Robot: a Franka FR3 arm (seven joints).
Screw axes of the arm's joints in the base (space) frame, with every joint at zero. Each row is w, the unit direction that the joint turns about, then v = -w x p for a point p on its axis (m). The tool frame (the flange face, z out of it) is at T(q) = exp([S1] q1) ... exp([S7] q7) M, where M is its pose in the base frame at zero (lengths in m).
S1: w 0 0 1 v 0 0 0
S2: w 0 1 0 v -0.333 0 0
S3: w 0 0 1 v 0 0 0
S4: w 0 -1 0 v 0.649 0 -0.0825
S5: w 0 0 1 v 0 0 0
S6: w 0 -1 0 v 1.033 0 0
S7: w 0 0 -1 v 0 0.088 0
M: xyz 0.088 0 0.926 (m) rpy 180 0 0 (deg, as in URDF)
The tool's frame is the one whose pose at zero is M.
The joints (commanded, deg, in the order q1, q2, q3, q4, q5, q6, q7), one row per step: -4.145, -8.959, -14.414, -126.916, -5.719, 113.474, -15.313; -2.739, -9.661, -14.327, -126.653, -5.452, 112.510, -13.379; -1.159, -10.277, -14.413, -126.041, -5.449, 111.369, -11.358; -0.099, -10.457, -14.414, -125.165, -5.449, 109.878, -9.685; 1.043, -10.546, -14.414, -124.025, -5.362, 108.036, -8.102; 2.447, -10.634, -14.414, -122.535, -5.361, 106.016, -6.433; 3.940, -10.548, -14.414, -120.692, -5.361, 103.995, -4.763; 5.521, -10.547, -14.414, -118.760, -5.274, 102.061, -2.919
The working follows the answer.
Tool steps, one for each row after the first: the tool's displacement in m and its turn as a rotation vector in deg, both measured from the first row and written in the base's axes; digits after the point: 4 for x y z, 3 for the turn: 0.0020, 0.0125, 0.0066, 0.162, -0.131, -0.613; 0.0045, 0.0243, 0.0149, 0.076, -0.272, -1.205; 0.0066, 0.0324, 0.0214, 0.011, 0.120, -1.912; 0.0091, 0.0412, 0.0288, 0.016, 0.679, -2.507; 0.0125, 0.0518, 0.0388, -0.128, 1.085, -2.912; 0.0169, 0.0630, 0.0503, -0.362, 1.313, -3.247; 0.0211, 0.0752, 0.0635, -0.550, 1.261, -3.697
Tool pose at each row, in the base's axes (x y z in m, rotation vector in deg; rounded; the steps above come from the unrounded poses): 0.4619, -0.1644, 0.4349, 178.366, -0.762, -8.338; 0.4639, -0.1519, 0.4414, 178.559, -1.708, -8.156; 0.4664, -0.1401, 0.4498, 178.500, -2.639, -7.945; 0.4685, -0.1320, 0.4563, 178.418, -3.736, -8.566; 0.4710, -0.1232, 0.4637, 178.383, -4.652, -9.448; 0.4744, -0.1126, 0.4737, 178.204, -5.282, -10.080; 0.4788, -0.1014, 0.4852, 177.948, -5.809, -10.427; 0.4830, -0.0892, 0.4983, 177.762, -6.517, -10.342

